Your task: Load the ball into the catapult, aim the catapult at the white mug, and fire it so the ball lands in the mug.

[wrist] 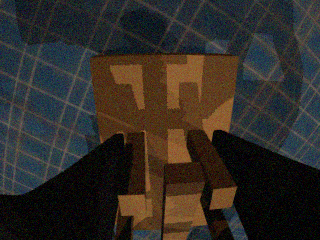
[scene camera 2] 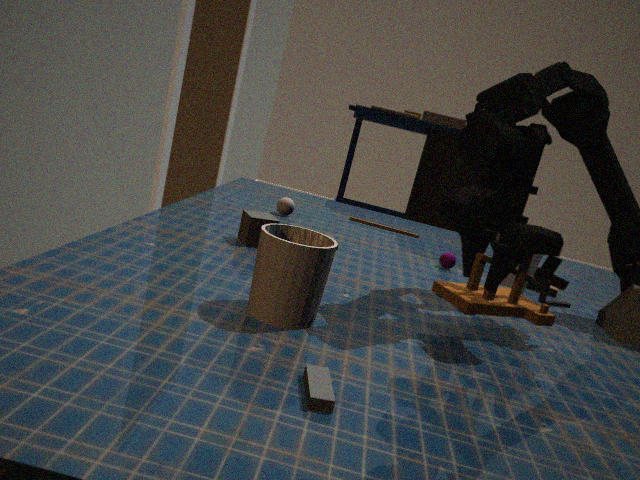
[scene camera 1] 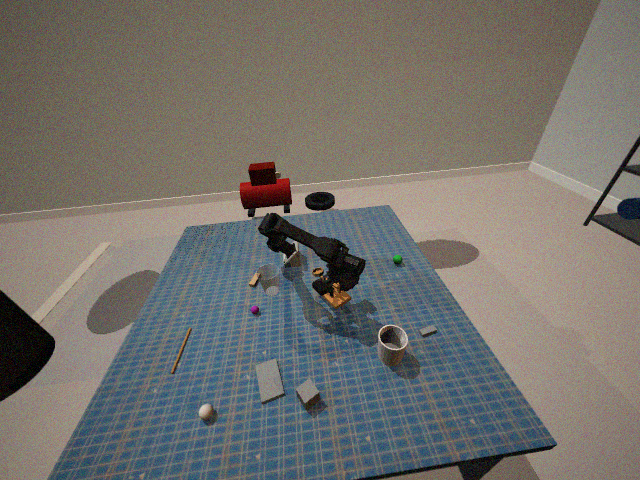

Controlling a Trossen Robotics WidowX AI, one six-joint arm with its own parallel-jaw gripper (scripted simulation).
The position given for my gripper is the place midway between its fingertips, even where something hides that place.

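You'd see my gripper [scene camera 2: 477, 283] in scene camera 2, and there's my gripper [scene camera 1: 336, 293] in scene camera 1 and my gripper [wrist: 169, 139] in the wrist view too. There's a wooden catapult [scene camera 2: 472, 298], and the wrist view shows the wooden catapult [wrist: 167, 105] as well. I can also see a small grey block [scene camera 2: 319, 393] and a flat grey plate [scene camera 1: 270, 385], but in the wrist view the small grey block is out of frame, and the flat grey plate is out of frame in the wrist view too. And there's a grey cube [scene camera 2: 251, 222].
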